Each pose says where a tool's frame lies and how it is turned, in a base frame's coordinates. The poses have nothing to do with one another.
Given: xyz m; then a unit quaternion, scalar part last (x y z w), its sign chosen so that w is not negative.
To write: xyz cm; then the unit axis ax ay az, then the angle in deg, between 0 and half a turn. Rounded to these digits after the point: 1 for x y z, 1 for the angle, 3 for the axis.
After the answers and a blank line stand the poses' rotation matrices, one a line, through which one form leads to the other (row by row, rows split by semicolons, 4 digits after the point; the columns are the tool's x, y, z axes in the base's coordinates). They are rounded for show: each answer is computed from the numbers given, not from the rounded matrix.
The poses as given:
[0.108, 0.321, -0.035, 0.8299, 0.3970, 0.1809, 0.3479]
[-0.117, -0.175, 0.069, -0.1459, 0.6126, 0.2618, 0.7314]
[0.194, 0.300, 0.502, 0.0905, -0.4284, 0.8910, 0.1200]
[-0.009, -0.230, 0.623, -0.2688, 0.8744, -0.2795, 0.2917]
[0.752, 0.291, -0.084, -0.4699, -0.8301, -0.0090, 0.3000]
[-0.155, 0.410, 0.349, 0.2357, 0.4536, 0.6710, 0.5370]
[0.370, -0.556, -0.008, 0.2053, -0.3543, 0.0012, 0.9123]
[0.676, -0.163, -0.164, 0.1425, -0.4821, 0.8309, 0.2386]
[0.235, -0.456, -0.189, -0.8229, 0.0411, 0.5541, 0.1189]
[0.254, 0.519, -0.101, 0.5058, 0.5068, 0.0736, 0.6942]
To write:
[10.8, 32.1, -3.5, 0.885, 0.423, 0.193, 139.3]
[-11.7, -17.5, 6.9, -0.214, 0.898, 0.384, 86.0]
[19.4, 30.0, 50.2, 0.091, -0.432, 0.897, 166.2]
[-0.9, -23.0, 62.3, -0.281, 0.914, -0.292, 146.1]
[75.2, 29.1, -8.4, -0.493, -0.870, -0.009, 145.1]
[-15.5, 41.0, 34.9, 0.279, 0.538, 0.795, 115.0]
[37.0, -55.6, -0.8, 0.501, -0.865, 0.003, 48.3]
[67.6, -16.3, -16.4, 0.147, -0.496, 0.856, 152.4]
[23.5, -45.6, -18.9, -0.829, 0.041, 0.558, 166.3]
[25.4, 51.9, -10.1, 0.703, 0.704, 0.102, 92.1]

0.6194 0.5330 0.5764; 0.7847 -0.4428 -0.4338; 0.0240 0.7210 -0.6925
0.1124 -0.5617 0.8197; 0.2042 0.8204 0.5342; -0.9725 0.1073 0.2069
-0.9548 -0.2914 0.0585; 0.1363 -0.6041 -0.7851; 0.2641 -0.7417 0.6166
-0.6853 -0.3070 0.6604; -0.6331 0.6993 -0.3320; -0.3599 -0.6456 -0.6736
-0.3784 0.7856 -0.4896; 0.7748 0.5582 0.2969; 0.5065 -0.2670 -0.8198
-0.3121 -0.5069 0.8035; 0.9346 -0.0117 0.3556; -0.1709 0.8619 0.4773
0.7489 -0.1477 -0.6460; -0.1433 0.9157 -0.3755; 0.6470 0.3738 0.6646
-0.8455 -0.5339 0.0067; 0.2591 -0.4213 -0.8691; 0.4668 -0.7331 0.4946
0.3826 -0.1994 -0.9021; 0.0641 -0.9683 0.2412; -0.9217 -0.1501 -0.3577
0.4755 0.4105 0.7781; 0.6149 0.4775 -0.6276; -0.6292 0.7768 -0.0253

